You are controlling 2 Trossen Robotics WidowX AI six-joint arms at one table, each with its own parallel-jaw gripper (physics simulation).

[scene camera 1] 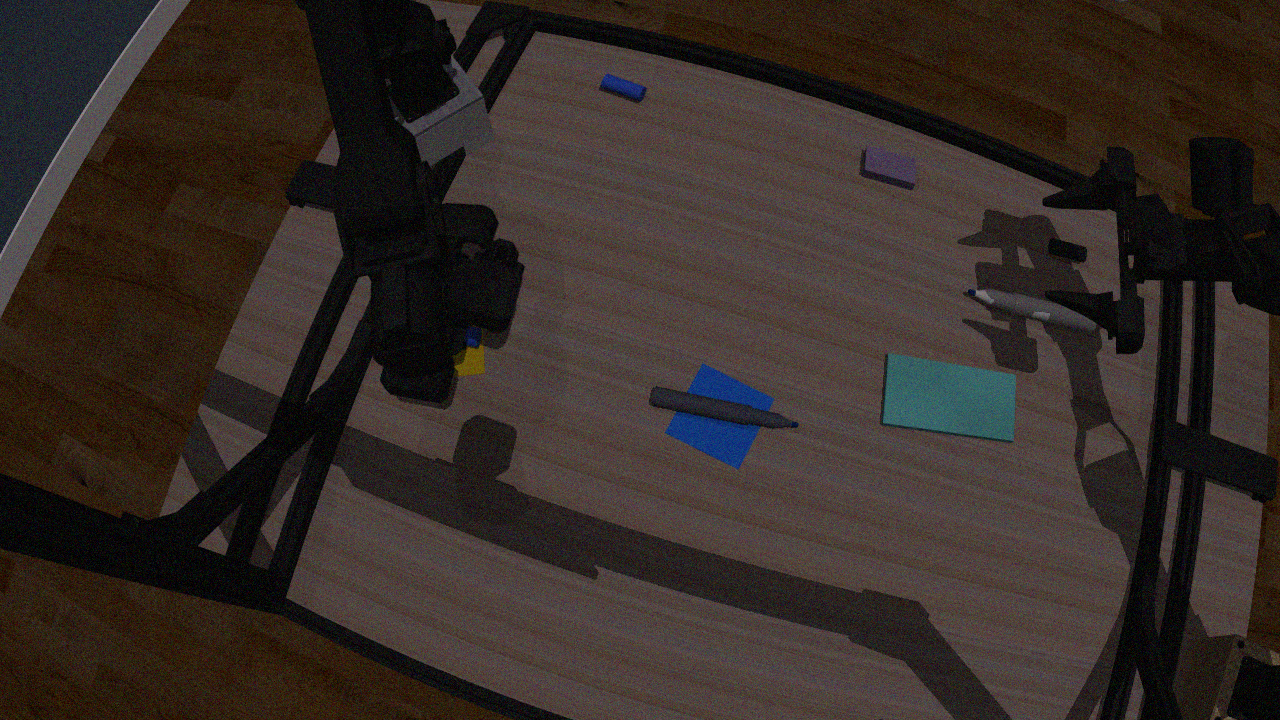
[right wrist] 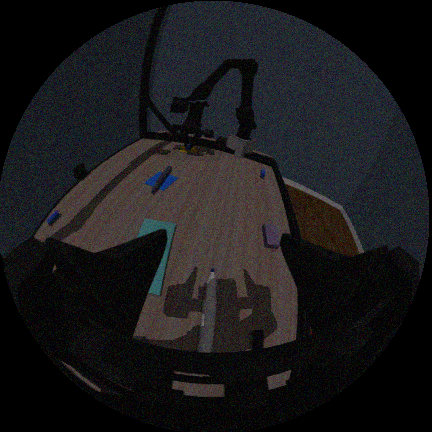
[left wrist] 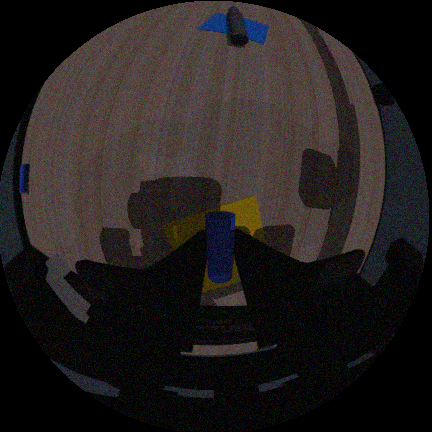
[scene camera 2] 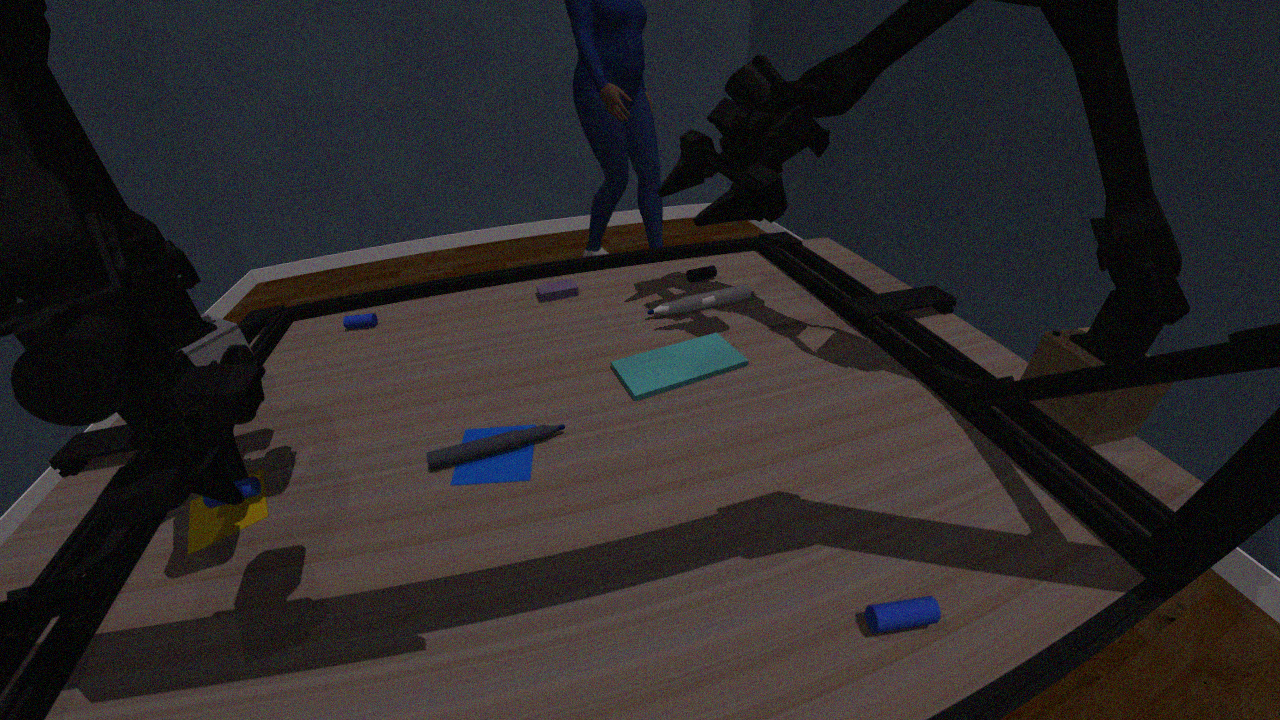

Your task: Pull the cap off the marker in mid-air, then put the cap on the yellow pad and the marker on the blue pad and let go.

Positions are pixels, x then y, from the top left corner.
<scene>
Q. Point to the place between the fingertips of my right gripper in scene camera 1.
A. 1044, 247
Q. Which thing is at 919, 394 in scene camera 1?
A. A teal block.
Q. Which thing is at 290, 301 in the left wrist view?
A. My left gripper.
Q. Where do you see a blue pad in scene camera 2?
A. At 515, 465
</scene>
